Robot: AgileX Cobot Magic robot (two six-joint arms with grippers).
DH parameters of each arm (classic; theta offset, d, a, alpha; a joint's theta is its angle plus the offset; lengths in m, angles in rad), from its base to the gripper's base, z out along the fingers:
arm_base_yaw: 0 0.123 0 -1.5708
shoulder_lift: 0.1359 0 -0.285 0
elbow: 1.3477 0 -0.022 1.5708
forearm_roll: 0 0.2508 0 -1.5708
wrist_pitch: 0 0 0.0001 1.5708
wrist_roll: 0 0.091 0 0
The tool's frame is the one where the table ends.
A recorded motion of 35 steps. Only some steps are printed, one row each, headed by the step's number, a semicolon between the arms.
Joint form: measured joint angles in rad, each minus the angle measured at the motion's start. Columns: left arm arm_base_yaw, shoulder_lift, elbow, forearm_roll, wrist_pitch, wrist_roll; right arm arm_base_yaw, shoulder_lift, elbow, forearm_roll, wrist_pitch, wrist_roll.
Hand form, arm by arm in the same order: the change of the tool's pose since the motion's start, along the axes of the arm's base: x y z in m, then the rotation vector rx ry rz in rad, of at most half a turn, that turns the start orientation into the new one. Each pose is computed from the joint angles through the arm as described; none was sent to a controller.
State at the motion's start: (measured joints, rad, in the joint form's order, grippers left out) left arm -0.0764 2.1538 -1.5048 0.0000 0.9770 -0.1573; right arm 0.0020 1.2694 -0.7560 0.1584 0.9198 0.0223
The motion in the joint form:
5: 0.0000 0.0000 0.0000 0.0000 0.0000 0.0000; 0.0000 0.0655 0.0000 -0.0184 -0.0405 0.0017
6: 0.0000 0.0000 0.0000 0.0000 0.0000 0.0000; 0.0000 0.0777 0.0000 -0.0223 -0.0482 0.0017
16: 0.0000 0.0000 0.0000 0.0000 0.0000 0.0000; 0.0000 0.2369 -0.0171 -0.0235 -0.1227 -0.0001
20: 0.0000 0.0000 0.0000 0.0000 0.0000 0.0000; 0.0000 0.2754 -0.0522 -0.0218 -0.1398 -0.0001
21: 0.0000 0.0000 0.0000 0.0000 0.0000 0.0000; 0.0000 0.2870 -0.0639 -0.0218 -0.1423 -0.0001
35: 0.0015 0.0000 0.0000 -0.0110 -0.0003 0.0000; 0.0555 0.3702 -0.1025 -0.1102 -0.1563 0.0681
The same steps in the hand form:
5: 0.0000 0.0000 0.0000 0.0000 0.0000 0.0000; 0.0102 -0.0016 -0.0136 -0.0188 0.0256 0.0011
6: 0.0000 0.0000 0.0000 0.0000 0.0000 0.0000; 0.0121 -0.0019 -0.0162 -0.0228 0.0302 0.0020
16: 0.0000 0.0000 0.0000 0.0000 0.0000 0.0000; 0.0346 -0.0026 -0.0485 -0.0295 0.0983 -0.0033
20: 0.0000 0.0000 0.0000 0.0000 0.0000 0.0000; 0.0463 -0.0026 -0.0500 -0.0294 0.0848 -0.0064
21: 0.0000 0.0000 0.0000 0.0000 0.0000 0.0000; 0.0499 -0.0026 -0.0504 -0.0296 0.0823 -0.0067
35: 0.0000 -0.0002 0.0000 -0.0093 0.0004 0.0074; 0.0634 0.0070 -0.0644 -0.0935 0.1146 0.0332

